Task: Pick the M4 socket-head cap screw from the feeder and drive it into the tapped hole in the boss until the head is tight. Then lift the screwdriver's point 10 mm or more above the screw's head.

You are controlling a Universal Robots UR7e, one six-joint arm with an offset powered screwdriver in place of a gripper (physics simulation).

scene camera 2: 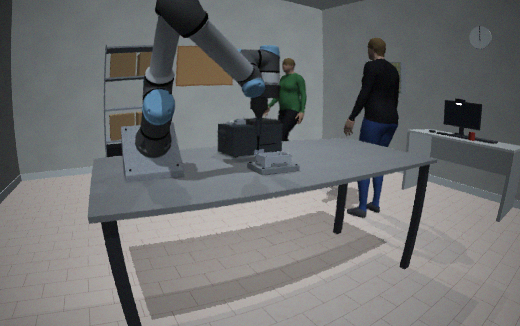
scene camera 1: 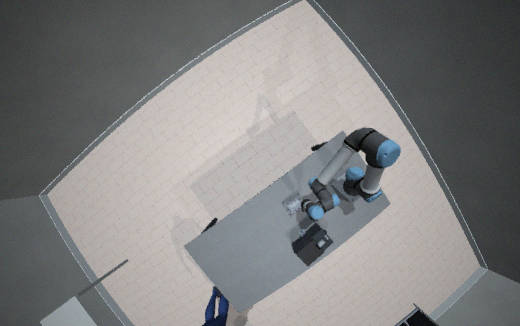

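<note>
The powered screwdriver [scene camera 2: 259, 127] hangs upright from the arm's wrist in the scene camera 2 view. Its thin dark shaft reaches down to the left end of a light grey part [scene camera 2: 275, 160] [scene camera 1: 293, 205], which sits on a low base plate on the table. Whether the point touches the part is too small to tell. In the scene camera 1 view the wrist covers much of the tool, just right of the part. A dark box [scene camera 2: 235, 140] [scene camera 1: 306, 249], which looks like the feeder, stands behind the tool. The screw and tapped hole are too small to make out.
The grey table [scene camera 1: 240, 250] [scene camera 2: 350, 155] carries the arm's tilted mounting plate [scene camera 2: 131, 165]. A person in black and blue [scene camera 2: 377, 95] [scene camera 1: 216, 310] stands beside the table's far end. A person in green [scene camera 2: 292, 92] stands behind it. A desk [scene camera 2: 460, 155] is at the right.
</note>
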